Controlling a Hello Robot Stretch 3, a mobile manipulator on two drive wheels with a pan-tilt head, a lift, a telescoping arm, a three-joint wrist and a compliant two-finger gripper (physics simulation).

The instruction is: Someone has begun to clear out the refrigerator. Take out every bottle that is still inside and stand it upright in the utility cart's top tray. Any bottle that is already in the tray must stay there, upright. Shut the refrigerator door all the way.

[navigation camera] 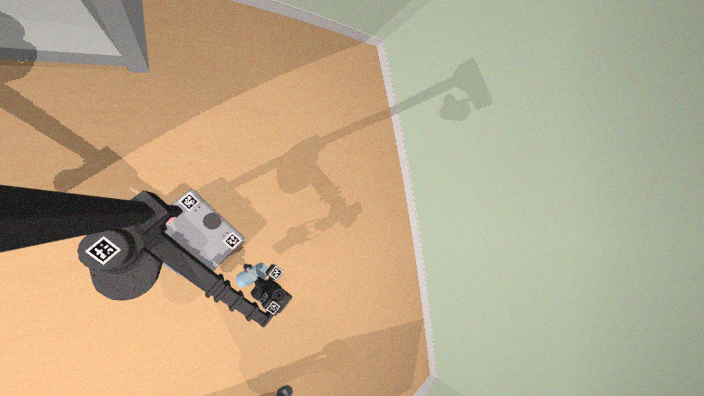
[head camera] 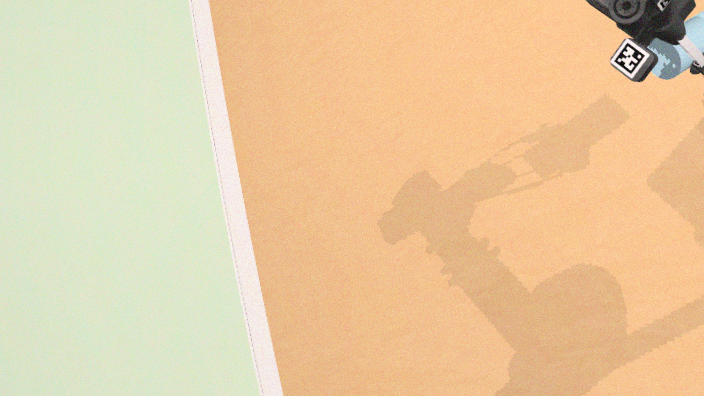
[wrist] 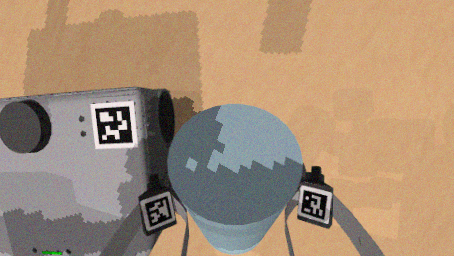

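A light blue cylindrical bottle (head camera: 666, 61) (navigation camera: 244, 279) (wrist: 250, 130) is held above the floor, beside my base. In the wrist view one round end faces the camera and the body narrows away below it. My gripper (navigation camera: 251, 274) (wrist: 235, 175) is shut on the bottle, with a finger on each side. The gripper shows partly at the upper right edge of the head view. The bottle looks tilted; which end faces the camera is not clear. The cart's tray and other bottles cannot be made out.
My grey base (navigation camera: 200, 230) (wrist: 65, 165) is close to the bottle. A grey frame (navigation camera: 136, 30) with a pale inner surface stands at the upper left; I cannot tell what it is. A green wall (head camera: 100, 200) (navigation camera: 550, 200) and a small dark round thing (navigation camera: 284, 391) also show.
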